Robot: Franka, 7 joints.
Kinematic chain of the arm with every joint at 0, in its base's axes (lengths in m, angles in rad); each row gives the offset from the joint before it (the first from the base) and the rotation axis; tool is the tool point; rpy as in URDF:
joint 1: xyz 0 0 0.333 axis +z
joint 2: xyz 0 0 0 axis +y
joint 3: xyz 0 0 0.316 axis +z
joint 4: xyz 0.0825 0 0 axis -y
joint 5: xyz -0.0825 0 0.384 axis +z
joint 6: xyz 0 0 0 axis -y
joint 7: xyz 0.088 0 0 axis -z
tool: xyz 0 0 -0.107 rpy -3.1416 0 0
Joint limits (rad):
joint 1: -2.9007..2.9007
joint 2: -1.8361..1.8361
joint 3: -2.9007..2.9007
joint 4: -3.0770..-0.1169
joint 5: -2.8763..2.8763
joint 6: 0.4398..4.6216
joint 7: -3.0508..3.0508
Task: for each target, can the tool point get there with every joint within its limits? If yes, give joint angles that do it. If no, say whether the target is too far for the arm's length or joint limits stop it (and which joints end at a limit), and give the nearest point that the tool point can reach.
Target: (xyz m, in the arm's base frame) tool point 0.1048 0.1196 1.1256
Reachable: yes | joints 2.1701 -0.6093 -0.3155 -1.0958 1.3249 2.4203 -0.0654
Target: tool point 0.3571 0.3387 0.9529
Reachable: yes | joints -0.5304 0.6667 2.0998 -1.3099 0.0086 2.7810 -0.8736
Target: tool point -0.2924 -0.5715 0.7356
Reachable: yes | joints -1.1637 0.5893 -1.1583 -1.3611 -2.2305 1.4584 -0.9597
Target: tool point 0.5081 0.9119 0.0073
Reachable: no: too far | nearest point 0.3986 0.7154 0.0775 | short by 0.236 m
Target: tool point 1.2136 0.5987 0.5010
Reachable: no: too far | nearest point 0.7635 0.3767 0.4387 | short by 0.506 m
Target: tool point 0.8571 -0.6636 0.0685
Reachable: no: too far | nearest point 0.6590 -0.5102 0.1296 | short by 0.258 m
